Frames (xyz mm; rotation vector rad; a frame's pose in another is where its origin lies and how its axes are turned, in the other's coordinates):
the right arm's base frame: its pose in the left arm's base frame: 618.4 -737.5 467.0 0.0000 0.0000 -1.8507
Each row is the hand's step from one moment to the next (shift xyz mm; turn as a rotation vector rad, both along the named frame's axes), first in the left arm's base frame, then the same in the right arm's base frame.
Working: the left arm's base frame: its pose in the right arm's base frame: -538.0 -798.1 -467.0 0.0000 0.0000 1.8507

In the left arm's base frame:
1: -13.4 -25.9 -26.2 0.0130 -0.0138 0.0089
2: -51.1 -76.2 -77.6 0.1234 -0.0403 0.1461
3: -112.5 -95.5 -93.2 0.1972 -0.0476 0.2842
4: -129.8 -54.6 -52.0 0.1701 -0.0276 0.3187
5: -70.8 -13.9 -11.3 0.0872 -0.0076 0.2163
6: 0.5 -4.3 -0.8 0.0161 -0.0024 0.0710
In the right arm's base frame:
1: 28.6 -5.7 -26.2 0.0097 0.0163 0.0089
2: 87.4 -28.1 -77.6 0.0046 0.1297 0.1461
3: 122.9 -81.7 -93.2 -0.0087 0.2027 0.2842
4: 88.3 -109.7 -52.0 -0.0205 0.1711 0.3187
5: 32.9 -64.2 -11.3 -0.0168 0.0859 0.2163
6: 4.0 1.7 -0.8 -0.0021 0.0161 0.0710

